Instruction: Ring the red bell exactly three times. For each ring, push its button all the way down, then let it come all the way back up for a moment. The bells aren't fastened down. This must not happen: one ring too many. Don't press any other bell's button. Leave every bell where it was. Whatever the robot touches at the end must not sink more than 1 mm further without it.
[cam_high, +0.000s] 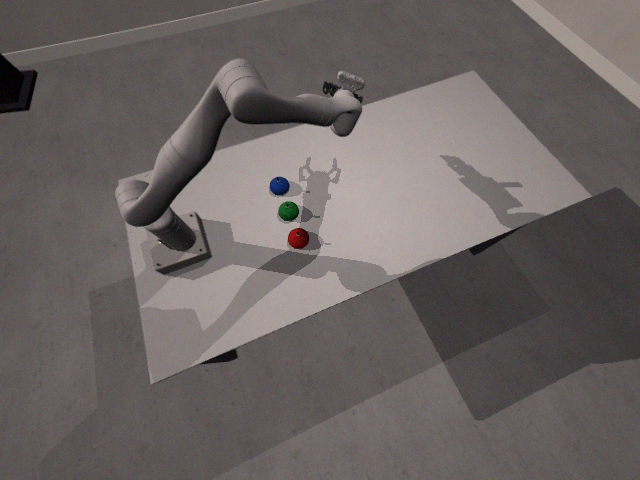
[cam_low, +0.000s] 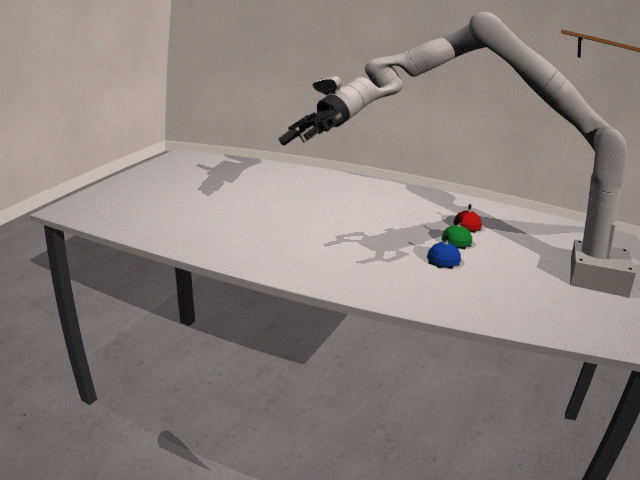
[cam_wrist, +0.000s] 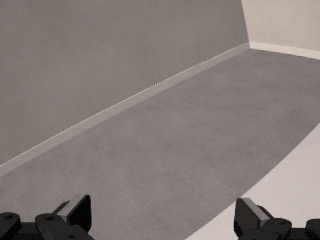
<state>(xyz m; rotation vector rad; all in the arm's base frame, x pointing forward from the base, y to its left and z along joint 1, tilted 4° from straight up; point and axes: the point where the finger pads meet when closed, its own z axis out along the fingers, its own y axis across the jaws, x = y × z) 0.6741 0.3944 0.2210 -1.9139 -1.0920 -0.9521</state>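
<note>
The red bell lies 45 cm to the right of my hand, 27 cm behind it and 23 cm below it. From my hand the other things lie so: blue bell 30 cm behind, 23 cm below, 19 cm to the right; then green bell 32 cm to the right, 28 cm behind, 23 cm below.
</note>
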